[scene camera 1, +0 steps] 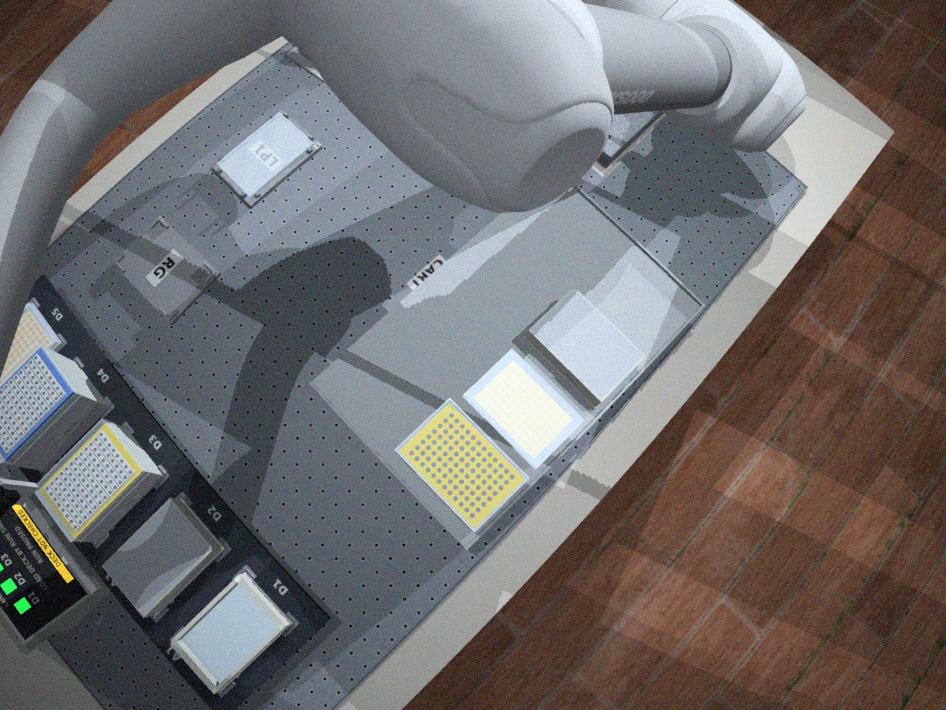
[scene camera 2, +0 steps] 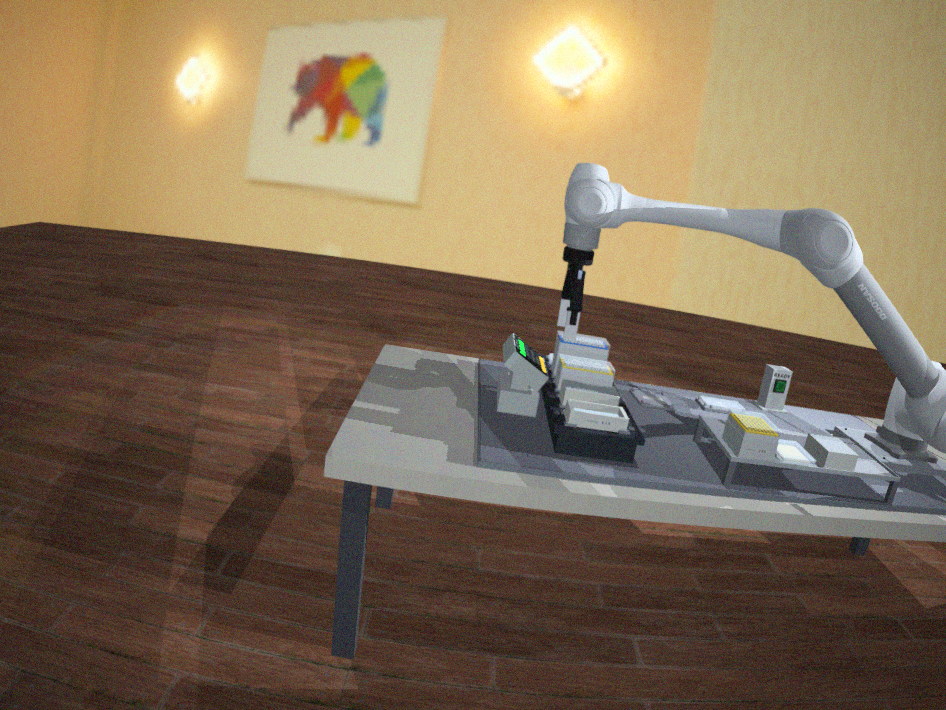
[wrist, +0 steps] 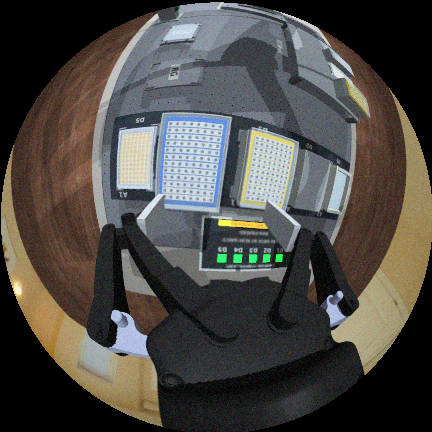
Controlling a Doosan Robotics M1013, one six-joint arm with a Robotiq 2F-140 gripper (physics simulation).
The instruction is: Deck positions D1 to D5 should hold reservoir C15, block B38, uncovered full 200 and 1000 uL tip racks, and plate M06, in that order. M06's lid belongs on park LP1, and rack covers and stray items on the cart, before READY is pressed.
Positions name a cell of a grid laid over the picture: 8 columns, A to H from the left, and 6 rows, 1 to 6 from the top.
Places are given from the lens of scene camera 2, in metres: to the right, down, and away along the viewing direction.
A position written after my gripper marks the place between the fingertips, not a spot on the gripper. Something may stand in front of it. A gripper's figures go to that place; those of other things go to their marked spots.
my gripper (scene camera 2: E3): 0.23, -0.06, 1.84
READY button unit (scene camera 2: G4): 0.92, 0.08, 2.08
cart tray (scene camera 2: H4): 0.92, 0.26, 1.50
The marked spots on the READY button unit and the cart tray are 0.60 m apart.
